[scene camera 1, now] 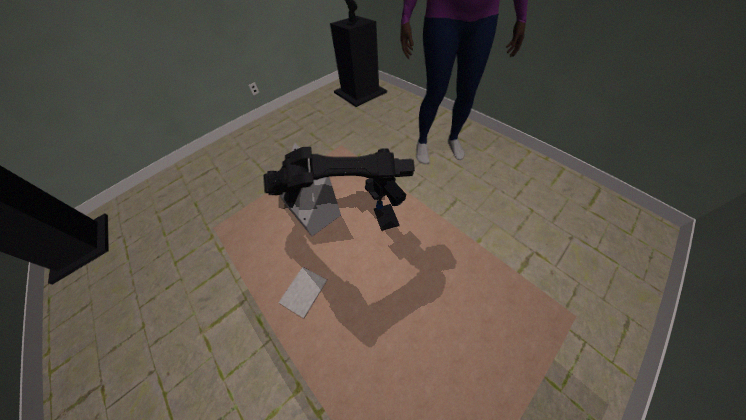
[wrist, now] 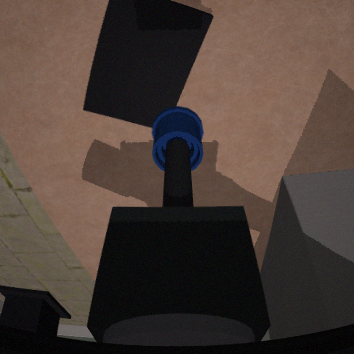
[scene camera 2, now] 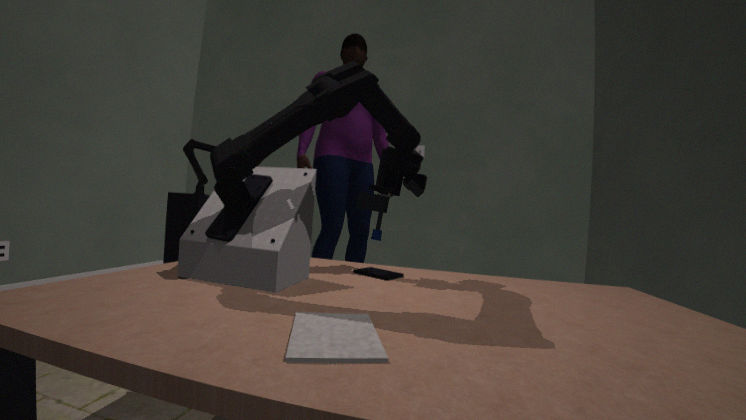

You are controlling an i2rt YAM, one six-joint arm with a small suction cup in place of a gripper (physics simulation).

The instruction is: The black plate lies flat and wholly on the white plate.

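Frame: origin at the arm's base, x ahead, y left, z up, level; centimetres.
Seen in the pictures: end effector, tool point: [scene camera 1: 379,206] [wrist: 177,129] [scene camera 2: 375,239]; arm's base, origin of the base link: [scene camera 2: 241,206].
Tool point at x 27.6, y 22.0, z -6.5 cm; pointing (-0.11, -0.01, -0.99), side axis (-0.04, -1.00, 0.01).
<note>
Pixels of each thing's middle, then the offset from my tool point to it. Level surfaces: height alone.
- black plate, body centre: [wrist: 141,62] [scene camera 2: 378,273] [scene camera 1: 386,216] dx +0.7, dy +2.8, dz -9.9 cm
- brown table, its level: dz -10.3 cm
- white plate, body centre: [scene camera 2: 334,333] [scene camera 1: 303,291] dx +6.0, dy -43.1, dz -10.0 cm
The black plate [scene camera 1: 387,218] [scene camera 2: 378,273] [wrist: 135,70] lies flat on the brown table [scene camera 1: 443,365] [scene camera 2: 156,333]. The white plate [scene camera 1: 301,293] [scene camera 2: 335,339] lies flat on the table, apart from the black plate and nearer the camera in scene camera 2; it does not show in the wrist view. My gripper [scene camera 1: 379,205] [scene camera 2: 376,235] [wrist: 177,122], a small blue suction cup on a black rod, is open and holds nothing. It hangs well above the table near the black plate; in the wrist view it overlaps a corner of that plate.
The grey wedge-shaped arm base [scene camera 1: 322,218] [scene camera 2: 228,265] [wrist: 310,280] stands on the table beside the black plate. The arm's shadow crosses the table and a corner of the white plate. A person [scene camera 1: 459,52] [scene camera 2: 347,135] and a black pedestal [scene camera 1: 356,57] stand beyond the table.
</note>
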